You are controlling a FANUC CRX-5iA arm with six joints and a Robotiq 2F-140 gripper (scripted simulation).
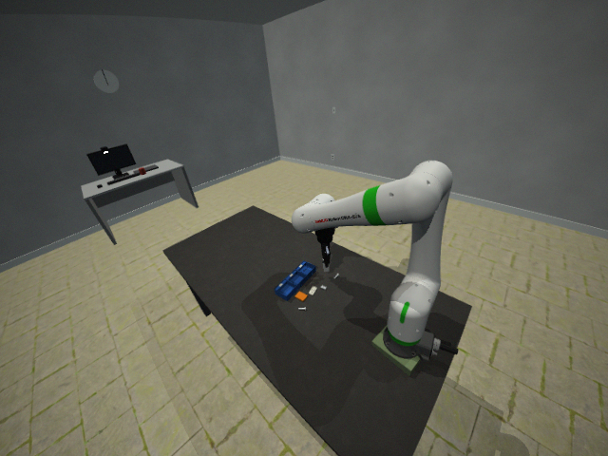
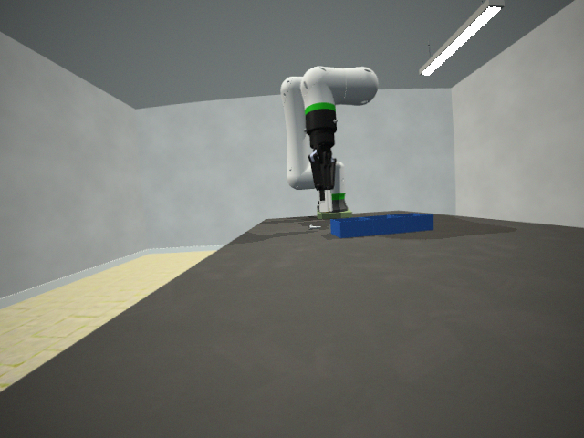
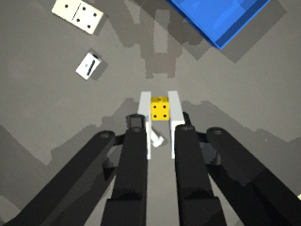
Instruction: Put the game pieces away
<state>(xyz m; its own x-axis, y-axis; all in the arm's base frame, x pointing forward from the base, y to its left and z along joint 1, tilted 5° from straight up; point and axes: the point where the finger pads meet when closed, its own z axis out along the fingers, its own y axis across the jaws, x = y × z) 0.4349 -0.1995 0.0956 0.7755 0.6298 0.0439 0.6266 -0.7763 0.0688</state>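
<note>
Right now my hand is 12 cm to the right of the white domino, 9 cm above it and 2 cm short of it. Round my hand: pale grey piece 8 cm to the left, 8 cm below, 2 cm behind; yellow die 3 cm below; blue bin 13 cm ahead, 11 cm to the left, 7 cm below.
</note>
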